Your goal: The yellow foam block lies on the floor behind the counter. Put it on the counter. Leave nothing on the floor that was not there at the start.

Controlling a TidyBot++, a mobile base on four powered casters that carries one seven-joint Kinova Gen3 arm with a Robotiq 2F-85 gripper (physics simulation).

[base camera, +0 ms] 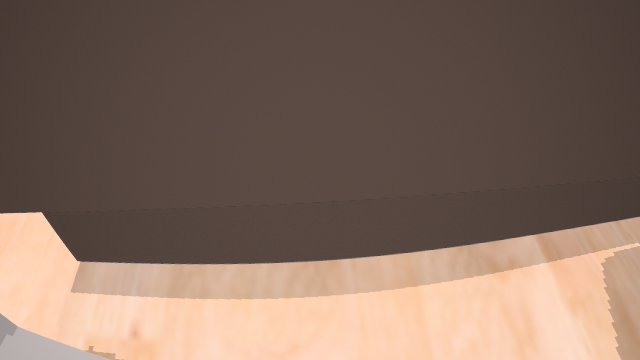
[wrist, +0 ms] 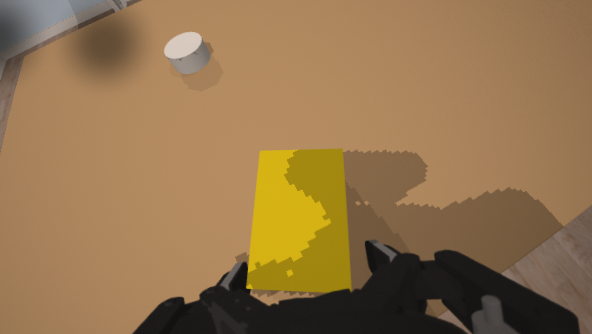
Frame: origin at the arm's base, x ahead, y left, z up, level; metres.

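Seen in the pictures: gripper, fingertip midpoint: (wrist: 308, 265).
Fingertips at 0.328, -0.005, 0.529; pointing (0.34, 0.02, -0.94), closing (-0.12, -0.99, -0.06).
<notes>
Offsets run from my fingertips to a thing's top centre, as dx, dy, dz. Level surfaces: height alone.
The yellow foam block @[+0.032, -0.005, +0.030] (wrist: 300, 220) rests on the orange-brown counter top @[dz -0.015] (wrist: 150, 200) in the wrist view, partly in shadow. My gripper (wrist: 308, 265) is open, with one finger on each side of the block's near end and a gap at the right finger. The near edge of the block meets the dark gripper body in the picture. In the base view the dark brown side of the counter (base camera: 320, 110) fills the upper part; the block does not show there.
A short white cylinder @[+0.278, +0.078, +0.009] (wrist: 187, 52) stands on the counter, beyond and left of the block. The counter's edge runs at lower right, with wooden floor @[dz -0.925] (wrist: 560, 265) beyond it. Wooden floor (base camera: 320, 320) also shows below the counter in the base view.
</notes>
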